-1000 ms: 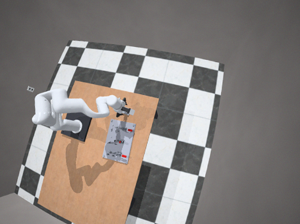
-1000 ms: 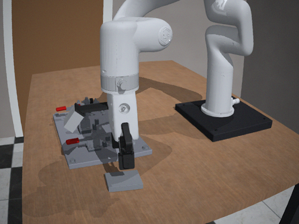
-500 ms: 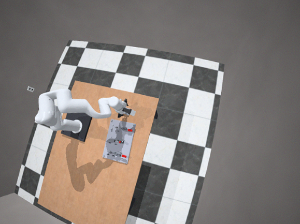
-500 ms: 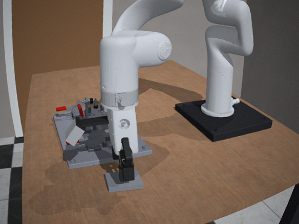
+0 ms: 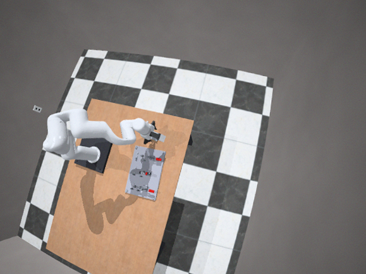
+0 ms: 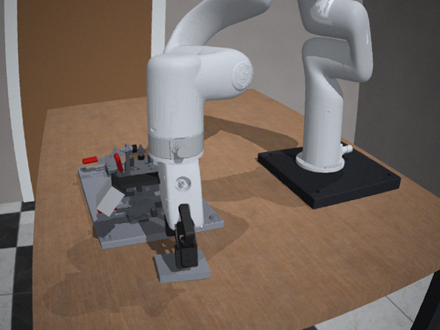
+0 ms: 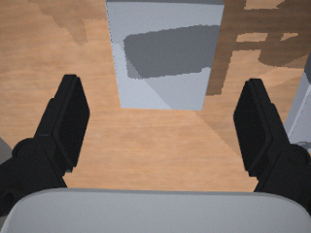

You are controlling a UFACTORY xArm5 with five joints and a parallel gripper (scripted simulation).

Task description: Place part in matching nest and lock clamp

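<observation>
Right now the grey rectangular part is 4 cm below my hand. Round my hand: grey fixture plate: 27 cm to the right, 4 cm below, 1 cm behind.
</observation>
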